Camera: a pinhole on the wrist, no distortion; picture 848 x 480 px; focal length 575.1 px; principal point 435.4 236.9 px. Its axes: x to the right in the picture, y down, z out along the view. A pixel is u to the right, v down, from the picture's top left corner.
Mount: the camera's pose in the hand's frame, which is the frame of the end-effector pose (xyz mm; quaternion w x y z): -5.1 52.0 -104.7 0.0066 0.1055 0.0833 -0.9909
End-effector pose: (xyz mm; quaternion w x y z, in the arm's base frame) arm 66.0 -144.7 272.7 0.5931 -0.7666 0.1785 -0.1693
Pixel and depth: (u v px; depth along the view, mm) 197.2 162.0 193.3
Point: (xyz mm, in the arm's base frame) 139.4 -83.2 206.8
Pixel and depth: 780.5 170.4 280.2
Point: -74.0 69.9 192.5
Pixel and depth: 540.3 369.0 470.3
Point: 61.9 238.8 317.5
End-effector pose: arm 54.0 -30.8 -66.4 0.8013 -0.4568 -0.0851 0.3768
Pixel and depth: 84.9 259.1 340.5
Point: 25.8 227.5 72.5
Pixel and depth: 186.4 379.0 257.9
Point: 43.9 93.5 55.1
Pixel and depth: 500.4 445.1 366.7
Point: -60.0 -7.0 193.4
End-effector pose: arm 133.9 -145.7 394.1 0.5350 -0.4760 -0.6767 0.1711
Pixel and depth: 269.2 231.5 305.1
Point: -48.8 -71.5 324.4
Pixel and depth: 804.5 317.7 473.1
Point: -163.6 -442.8 135.9
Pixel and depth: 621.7 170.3 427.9
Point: -112.4 -242.5 136.2
